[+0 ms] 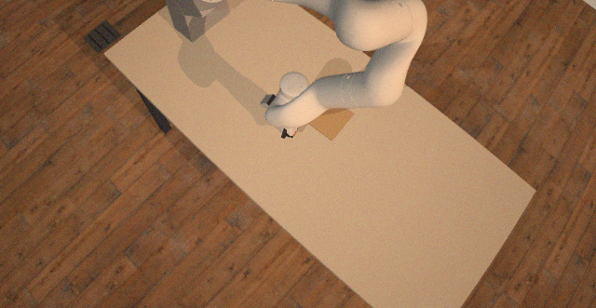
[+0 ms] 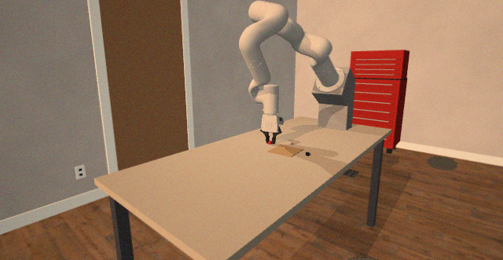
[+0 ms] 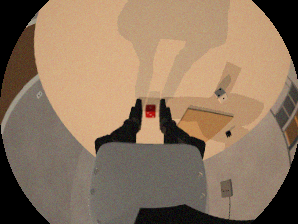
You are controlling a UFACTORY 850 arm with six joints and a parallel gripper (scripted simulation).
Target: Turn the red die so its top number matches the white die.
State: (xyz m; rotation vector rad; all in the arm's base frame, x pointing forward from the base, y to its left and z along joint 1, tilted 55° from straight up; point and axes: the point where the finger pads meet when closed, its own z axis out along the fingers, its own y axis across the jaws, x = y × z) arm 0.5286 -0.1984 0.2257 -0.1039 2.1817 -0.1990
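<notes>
Right now the red die is 1 cm below my hand and 1 cm ahead of it. Round my hand: black die (25 cm to the left, 11 cm ahead, 1 cm below); then white die (11 cm to the left, 3 cm behind, 1 cm below); then mat (12 cm to the left, 9 cm ahead, 2 cm below).
</notes>
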